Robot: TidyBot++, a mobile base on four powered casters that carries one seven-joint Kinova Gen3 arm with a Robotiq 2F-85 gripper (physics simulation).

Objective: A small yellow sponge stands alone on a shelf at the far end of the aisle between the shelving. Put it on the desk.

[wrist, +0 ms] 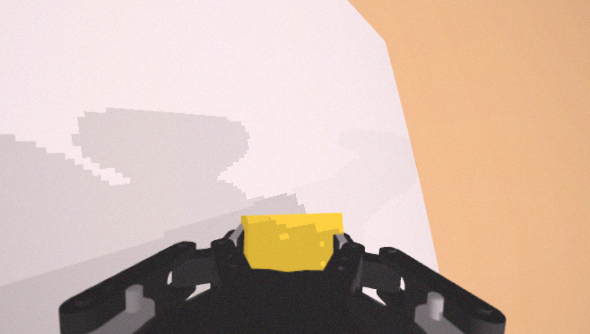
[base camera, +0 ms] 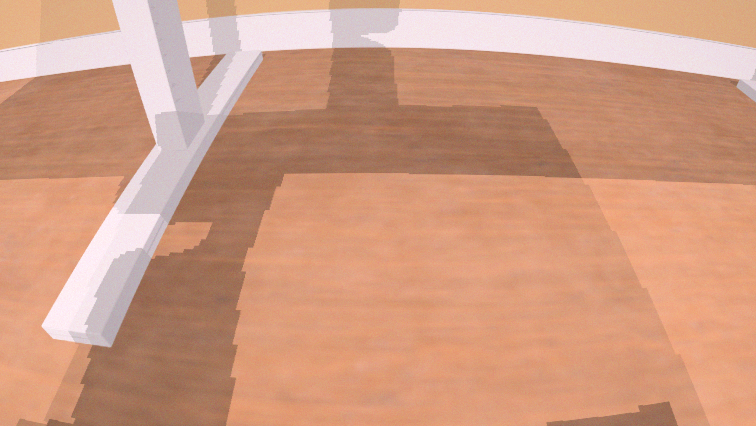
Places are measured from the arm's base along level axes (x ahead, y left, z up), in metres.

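Pixels of known places: gripper, fingertip midpoint: (wrist: 288, 237).
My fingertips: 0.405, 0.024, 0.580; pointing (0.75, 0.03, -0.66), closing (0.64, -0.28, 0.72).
Note:
For each thing: its middle in the pictures, then the offset to it from my fingertips, as dx, dy, dz. "pt": a spot on its surface instead. Level surfaces: height alone.
- small yellow sponge, body centre: (wrist: 289, 289) -0.017, -0.029, +0.007
- white desk top, surface height: dz -0.026
- white leg, surface spot: (base camera: 158, 63) pt +0.208, +0.237, -0.814
- wooden floor, surface height: dz -0.976
The small yellow sponge (wrist: 288, 250) is between the two fingertips in the wrist view, at the lower centre. My gripper (wrist: 288, 237) is shut on it, with a finger pad against each side. Beyond and around the sponge lies the white desk top (wrist: 300, 75), with grey shadows on it. A patch of shadow meets the sponge's upper edge in the view. Whether the sponge touches the desk top or hangs a little above it, I cannot tell; its underside is hidden. The sponge and the gripper do not show in the base camera view.
In the base camera view a white leg (base camera: 158, 63) stands on a long white foot (base camera: 132, 232) at the left, on the wooden floor (base camera: 423, 296). A white skirting board (base camera: 476, 34) runs along the wall behind. The tan wall (wrist: 510, 125) borders the desk at the right in the wrist view.

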